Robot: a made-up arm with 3 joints. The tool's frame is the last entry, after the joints.
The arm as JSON. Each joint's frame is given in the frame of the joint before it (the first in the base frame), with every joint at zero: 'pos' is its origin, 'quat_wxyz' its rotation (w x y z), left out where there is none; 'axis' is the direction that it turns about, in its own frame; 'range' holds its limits. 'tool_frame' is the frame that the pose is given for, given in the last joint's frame.
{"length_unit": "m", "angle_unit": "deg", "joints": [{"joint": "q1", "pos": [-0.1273, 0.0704, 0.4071], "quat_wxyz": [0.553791, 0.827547, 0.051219, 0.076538], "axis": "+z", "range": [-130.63, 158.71]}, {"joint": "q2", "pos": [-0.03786, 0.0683, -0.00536], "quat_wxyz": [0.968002, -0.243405, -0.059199, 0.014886], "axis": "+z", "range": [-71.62, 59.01]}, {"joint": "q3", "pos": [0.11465, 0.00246, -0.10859], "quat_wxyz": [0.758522, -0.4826, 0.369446, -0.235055], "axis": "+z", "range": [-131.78, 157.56]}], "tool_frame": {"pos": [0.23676, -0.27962, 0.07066], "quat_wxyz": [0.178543, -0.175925, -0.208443, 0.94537]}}
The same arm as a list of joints. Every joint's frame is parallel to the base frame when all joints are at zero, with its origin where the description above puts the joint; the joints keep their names.
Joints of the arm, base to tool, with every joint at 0 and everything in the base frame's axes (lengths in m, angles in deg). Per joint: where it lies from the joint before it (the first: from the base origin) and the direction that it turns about. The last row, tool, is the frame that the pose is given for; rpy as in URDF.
q1: offset -0.1273 0.0704 0.4071 axis 0.183407 -0.908736 -0.374915
q2: offset -0.0382 -0.0276 0.0625 axis 0.0406 -0.994397 0.0976
q3: offset 0.1095 0.1138 0.0013 axis 0.745881 -0.168996 0.644284
tool: offset 0.23 -0.2051 -0.2104 rpy -28.73 -34.92 167.87
Joint limits (deg, base to tool): -130.63..158.71 -71.62..59.01 -131.78..157.56

